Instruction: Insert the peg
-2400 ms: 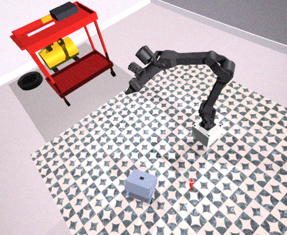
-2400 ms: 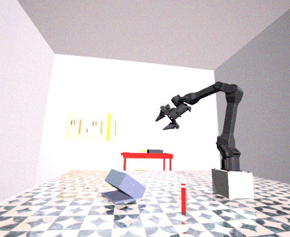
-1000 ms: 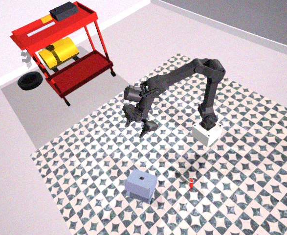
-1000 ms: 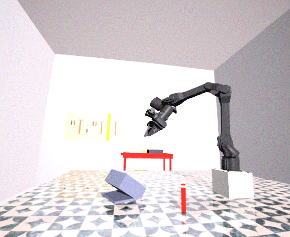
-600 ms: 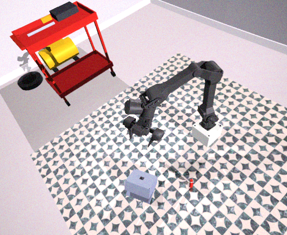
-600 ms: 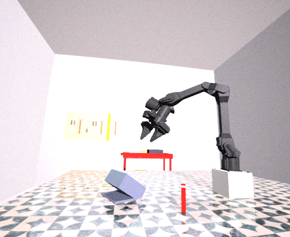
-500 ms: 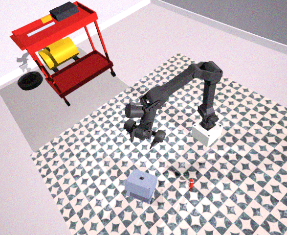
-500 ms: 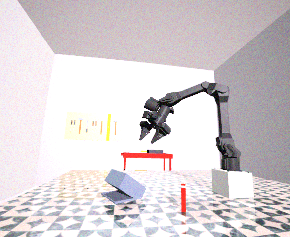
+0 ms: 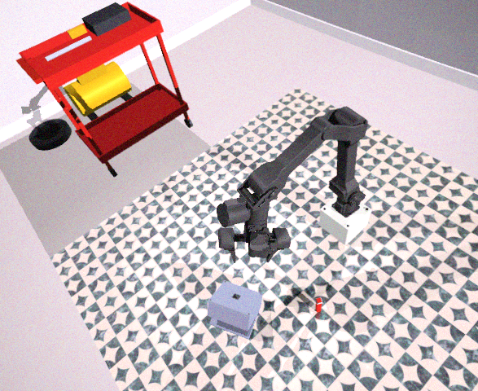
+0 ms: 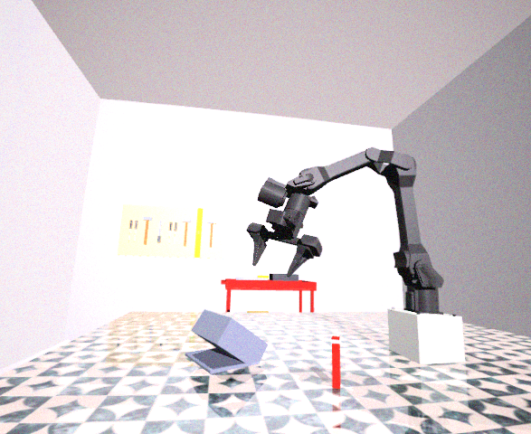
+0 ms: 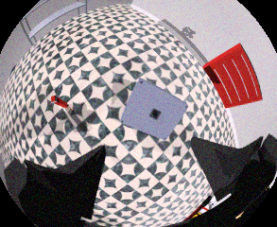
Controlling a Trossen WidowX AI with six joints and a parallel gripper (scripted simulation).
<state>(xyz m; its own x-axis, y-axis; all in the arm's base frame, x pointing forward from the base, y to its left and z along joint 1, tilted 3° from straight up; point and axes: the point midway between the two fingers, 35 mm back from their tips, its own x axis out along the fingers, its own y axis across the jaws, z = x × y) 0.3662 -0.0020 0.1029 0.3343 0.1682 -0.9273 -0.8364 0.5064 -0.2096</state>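
My gripper tip is now 10 cm past the red peg, 16 cm to the right of it and 13 cm above it. Round my gripper tip: sloped panel 9 cm ahead, 1 cm to the left, 15 cm below.
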